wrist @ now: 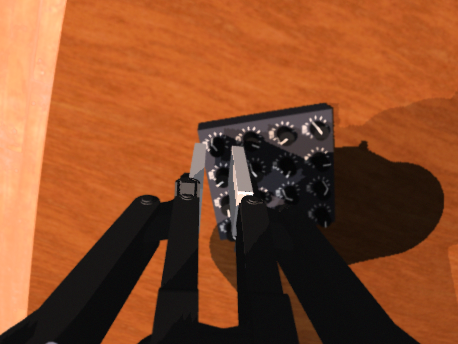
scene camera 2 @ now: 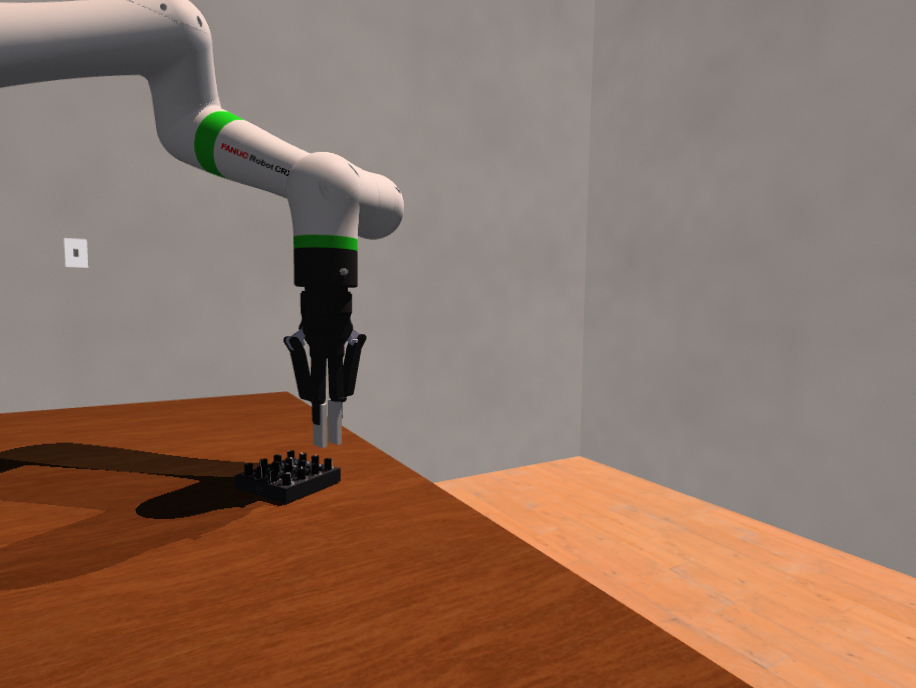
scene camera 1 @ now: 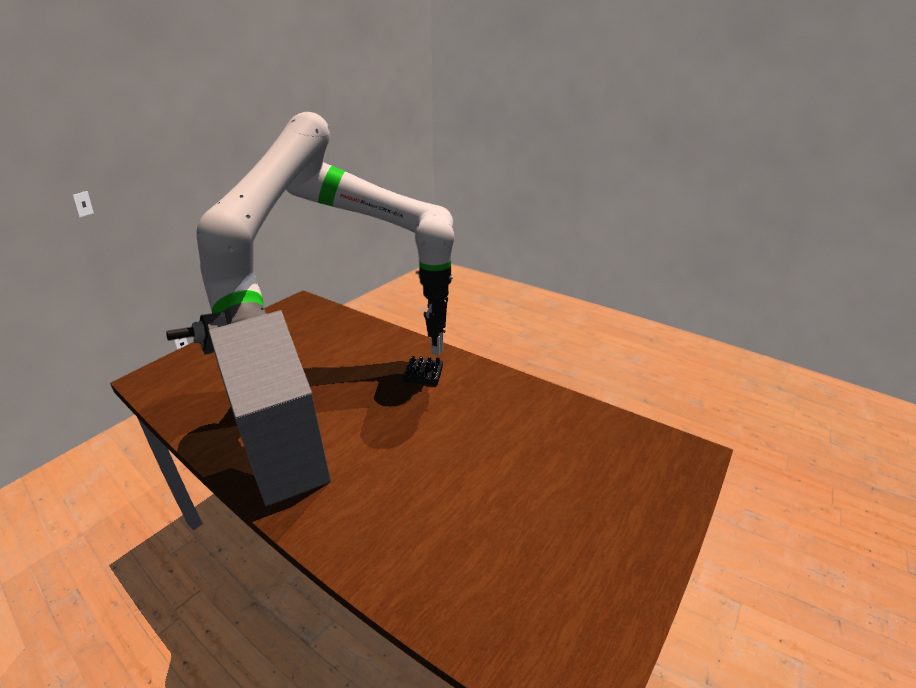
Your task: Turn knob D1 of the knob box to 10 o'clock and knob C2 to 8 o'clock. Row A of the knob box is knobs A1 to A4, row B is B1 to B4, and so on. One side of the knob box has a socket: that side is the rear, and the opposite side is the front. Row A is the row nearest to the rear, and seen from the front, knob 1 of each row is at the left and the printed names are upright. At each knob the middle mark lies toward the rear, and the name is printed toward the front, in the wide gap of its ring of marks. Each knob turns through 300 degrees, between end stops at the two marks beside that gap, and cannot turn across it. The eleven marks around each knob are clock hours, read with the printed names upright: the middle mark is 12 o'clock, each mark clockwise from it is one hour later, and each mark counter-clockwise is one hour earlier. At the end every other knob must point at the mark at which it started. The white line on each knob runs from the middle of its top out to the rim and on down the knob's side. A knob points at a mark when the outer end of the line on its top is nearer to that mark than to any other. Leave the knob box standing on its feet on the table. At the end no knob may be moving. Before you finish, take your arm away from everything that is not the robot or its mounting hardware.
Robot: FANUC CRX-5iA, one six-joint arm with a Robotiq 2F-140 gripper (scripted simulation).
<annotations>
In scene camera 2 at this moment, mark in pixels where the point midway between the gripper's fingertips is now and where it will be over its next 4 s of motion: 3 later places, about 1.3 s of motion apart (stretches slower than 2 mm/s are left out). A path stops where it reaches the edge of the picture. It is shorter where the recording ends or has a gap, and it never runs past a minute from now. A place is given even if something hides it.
My gripper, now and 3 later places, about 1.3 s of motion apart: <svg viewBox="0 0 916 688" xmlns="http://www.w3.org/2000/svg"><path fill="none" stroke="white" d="M327 444L327 459L327 443L327 362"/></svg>
</annotations>
